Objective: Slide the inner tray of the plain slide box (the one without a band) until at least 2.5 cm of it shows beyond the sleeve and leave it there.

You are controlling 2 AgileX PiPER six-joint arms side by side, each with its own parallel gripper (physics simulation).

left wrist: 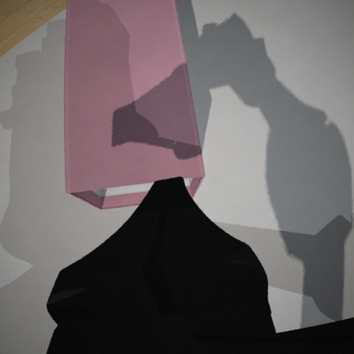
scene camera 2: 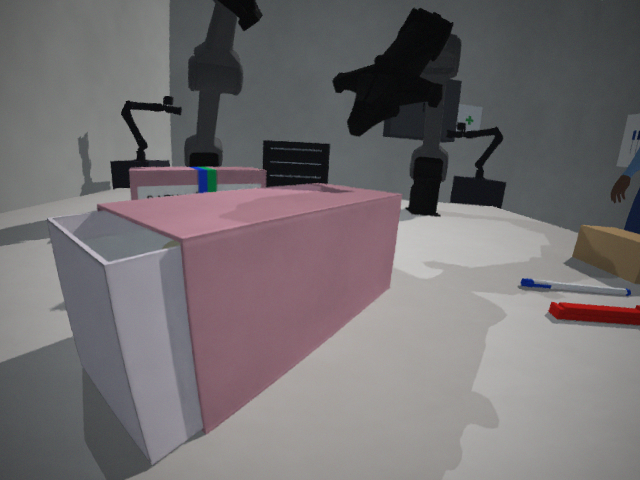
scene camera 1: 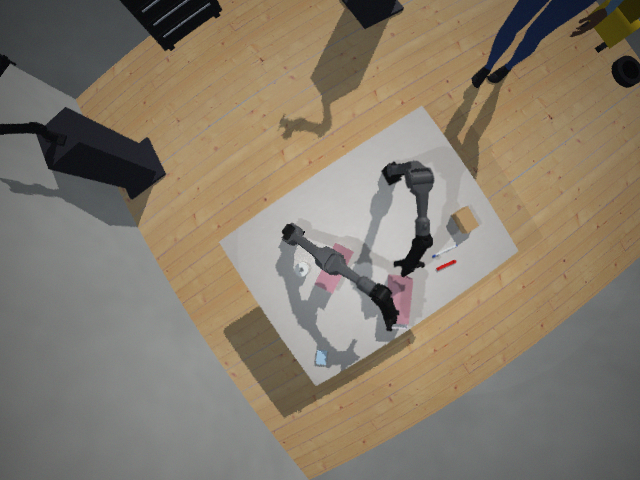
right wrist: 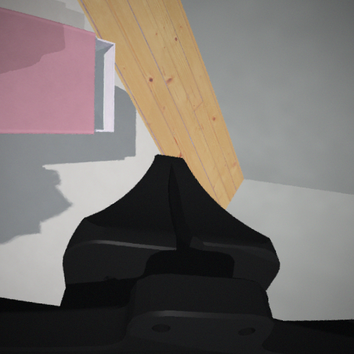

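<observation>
The plain slide box's pink sleeve [scene camera 1: 404, 302] [scene camera 2: 294, 279] [left wrist: 95, 125] [right wrist: 45, 90] lies on the table. Its white inner tray [scene camera 1: 400, 326] [scene camera 2: 85, 294] [right wrist: 109, 90] sticks out a short way at the end near the table edge. In the left wrist view the opposite sleeve end is open, with the tray set back inside. My left gripper [scene camera 1: 405, 273] [scene camera 2: 357, 129] [left wrist: 172, 195] is shut and empty, above and just outside that opposite end. My right gripper [scene camera 1: 390, 328] [right wrist: 166, 173] is shut and empty, beside the tray end and apart from it.
The banded pink box [scene camera 1: 328, 283] [scene camera 2: 165, 178] lies under the right arm. A tan block [scene camera 1: 464, 219] [scene camera 2: 610, 250], a pen [scene camera 1: 445, 251] [scene camera 2: 578, 286] and a red stick [scene camera 1: 445, 265] [scene camera 2: 594, 313] lie to the right. A light blue item [scene camera 1: 321, 357] lies near the lower table corner.
</observation>
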